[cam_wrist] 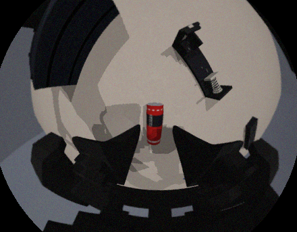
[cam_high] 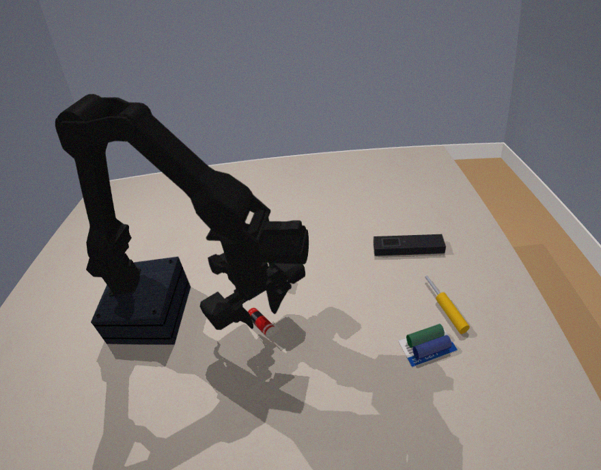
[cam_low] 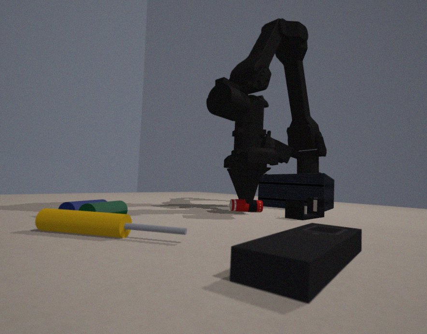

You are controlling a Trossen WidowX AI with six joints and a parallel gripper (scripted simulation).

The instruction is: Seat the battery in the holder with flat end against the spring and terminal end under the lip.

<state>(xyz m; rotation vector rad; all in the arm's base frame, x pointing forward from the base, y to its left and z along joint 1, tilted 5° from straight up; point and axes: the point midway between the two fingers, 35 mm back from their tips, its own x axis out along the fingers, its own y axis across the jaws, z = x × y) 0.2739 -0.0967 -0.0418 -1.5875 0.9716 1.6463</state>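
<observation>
My gripper tip is now 1 cm above the battery. Also, from my gripper tip: black box: 33 cm ahead, 15 cm to the left; then yellow-handled screwdriver: 34 cm ahead, 3 cm to the right, 1 cm below.
</observation>
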